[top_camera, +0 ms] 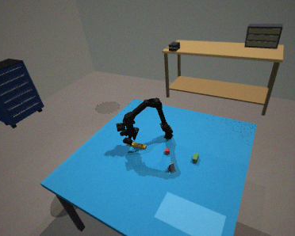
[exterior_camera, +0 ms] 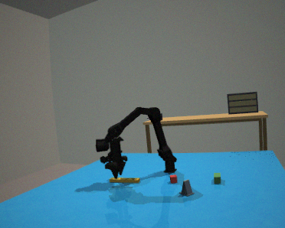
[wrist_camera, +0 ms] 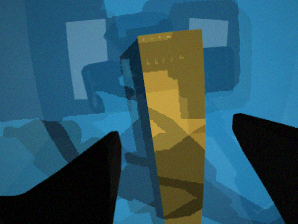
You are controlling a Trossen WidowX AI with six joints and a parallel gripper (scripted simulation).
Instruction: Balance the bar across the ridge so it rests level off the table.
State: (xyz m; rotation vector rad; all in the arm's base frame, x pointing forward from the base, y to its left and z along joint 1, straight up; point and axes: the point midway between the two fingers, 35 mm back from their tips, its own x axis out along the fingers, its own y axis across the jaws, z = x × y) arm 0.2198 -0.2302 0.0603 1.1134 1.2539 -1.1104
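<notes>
The yellow bar lies 10 mm behind my gripper tip, 30 mm to the left of it and 20 mm below it. The rest, counted from my gripper tip: small red block (40 mm behind, 300 mm to the left, 10 mm below); then green block (60 mm behind, 530 mm to the left, 10 mm below).
</notes>
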